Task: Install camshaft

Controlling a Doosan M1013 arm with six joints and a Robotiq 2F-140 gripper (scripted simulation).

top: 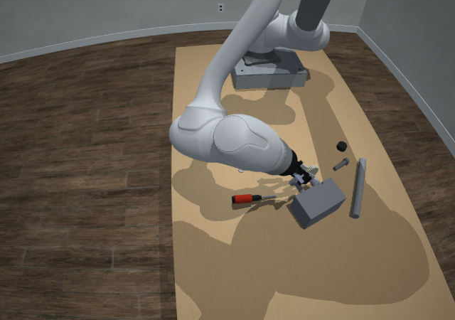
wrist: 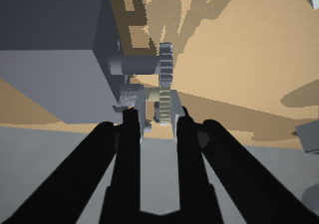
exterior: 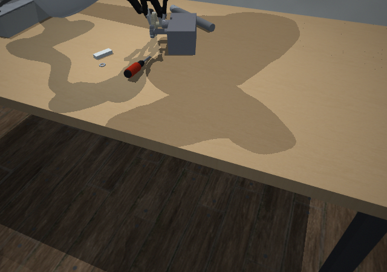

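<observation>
Right now my hand is 4 cm above the small crank gear, 3 cm to the left of it and 1 cm past it. Round my hand: red-handled screwdriver (16 cm to the right, 9 cm below); then white block (15 cm behind, 11 cm to the right, 10 cm below); then camshaft (4 cm to the left, 4 cm below, 2 cm ahead).
</observation>
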